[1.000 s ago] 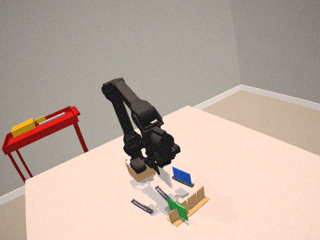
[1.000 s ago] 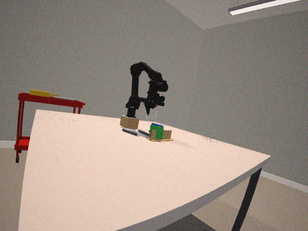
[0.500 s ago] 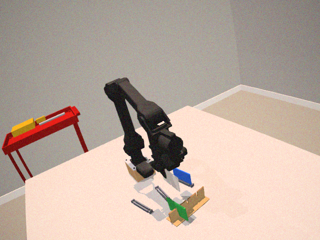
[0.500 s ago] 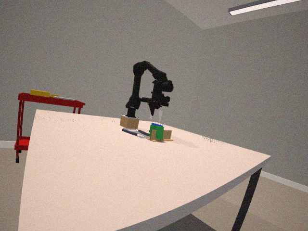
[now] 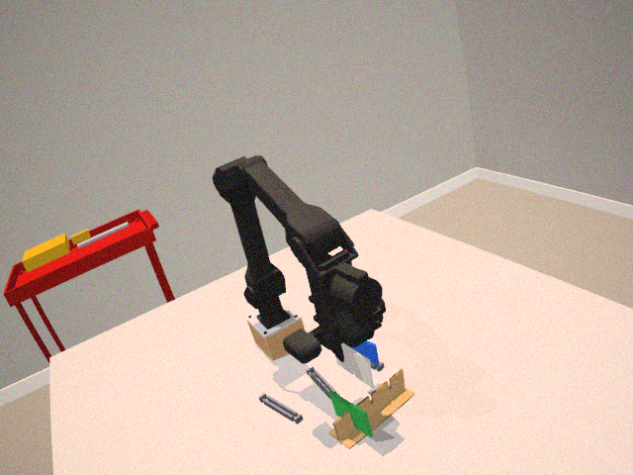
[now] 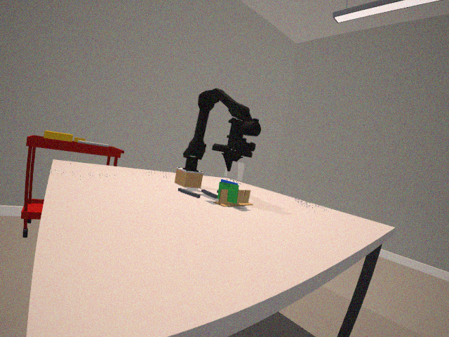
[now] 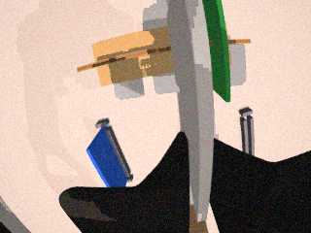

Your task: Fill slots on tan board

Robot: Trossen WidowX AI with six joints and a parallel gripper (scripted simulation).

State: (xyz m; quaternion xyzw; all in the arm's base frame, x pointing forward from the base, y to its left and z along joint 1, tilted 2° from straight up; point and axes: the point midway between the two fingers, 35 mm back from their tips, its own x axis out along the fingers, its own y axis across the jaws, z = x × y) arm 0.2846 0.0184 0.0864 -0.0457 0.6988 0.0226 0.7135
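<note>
The tan board is 6 cm ahead of my gripper tip, 1 cm to the left of it and 10 cm below it. From my gripper tip the other things lie so: green board (6 cm ahead, 4 cm to the right, 8 cm below); blue board (9 cm behind, 9 cm to the left, 9 cm below); white board (3 cm ahead).
</note>
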